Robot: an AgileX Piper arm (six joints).
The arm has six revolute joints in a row. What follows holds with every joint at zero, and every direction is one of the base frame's. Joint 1 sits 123 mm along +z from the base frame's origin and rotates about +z. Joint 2 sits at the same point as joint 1 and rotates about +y. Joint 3 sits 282.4 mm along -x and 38.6 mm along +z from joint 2 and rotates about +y. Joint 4 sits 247.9 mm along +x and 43.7 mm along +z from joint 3 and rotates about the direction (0.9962, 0, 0.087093). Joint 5 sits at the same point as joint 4 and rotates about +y. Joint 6 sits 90.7 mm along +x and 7.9 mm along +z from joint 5 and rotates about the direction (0.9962, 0, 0.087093). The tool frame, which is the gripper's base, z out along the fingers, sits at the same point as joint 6; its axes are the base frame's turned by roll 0, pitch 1.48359 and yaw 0 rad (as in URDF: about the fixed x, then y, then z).
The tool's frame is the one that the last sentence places.
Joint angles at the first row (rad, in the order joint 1, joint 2, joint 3, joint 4, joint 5, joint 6):
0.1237, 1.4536, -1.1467, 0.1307, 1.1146, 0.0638
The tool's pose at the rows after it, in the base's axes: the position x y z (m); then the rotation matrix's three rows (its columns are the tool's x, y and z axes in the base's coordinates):
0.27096 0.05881 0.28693; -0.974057 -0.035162 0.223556; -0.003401 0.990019 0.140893; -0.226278 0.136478 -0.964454
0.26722 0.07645 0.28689; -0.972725 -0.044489 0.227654; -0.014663 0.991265 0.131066; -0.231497 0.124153 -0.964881
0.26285 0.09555 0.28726; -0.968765 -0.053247 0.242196; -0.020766 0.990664 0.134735; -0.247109 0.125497 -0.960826
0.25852 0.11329 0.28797; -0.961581 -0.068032 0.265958; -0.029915 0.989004 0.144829; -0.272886 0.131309 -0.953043
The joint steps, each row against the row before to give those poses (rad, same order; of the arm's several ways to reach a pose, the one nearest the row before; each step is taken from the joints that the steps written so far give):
0.0578, -0.0001, 0.0000, -0.0205, -0.0101, 0.0606
0.0745, 0.0001, 0.0000, -0.0323, -0.0090, 0.0747
0.0770, 0.0000, 0.0000, -0.0231, -0.0205, 0.0767
0.0708, 0.0000, 0.0000, -0.0216, -0.0300, 0.0656

